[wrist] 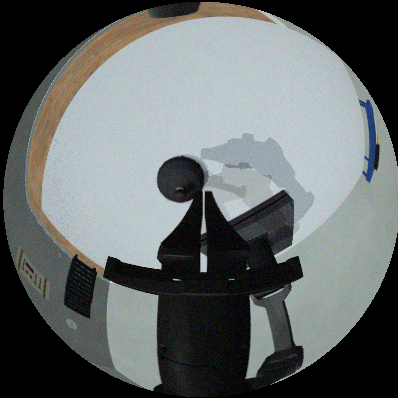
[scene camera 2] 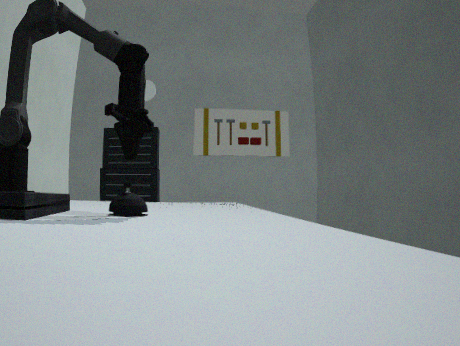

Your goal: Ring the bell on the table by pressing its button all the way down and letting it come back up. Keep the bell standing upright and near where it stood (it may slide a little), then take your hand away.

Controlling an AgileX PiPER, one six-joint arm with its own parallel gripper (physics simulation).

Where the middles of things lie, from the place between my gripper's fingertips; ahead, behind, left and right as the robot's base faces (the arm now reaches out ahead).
The bell (scene camera 2: 127, 204) lies 8 cm below my hand, 4 cm to the left of it and 1 cm behind it.
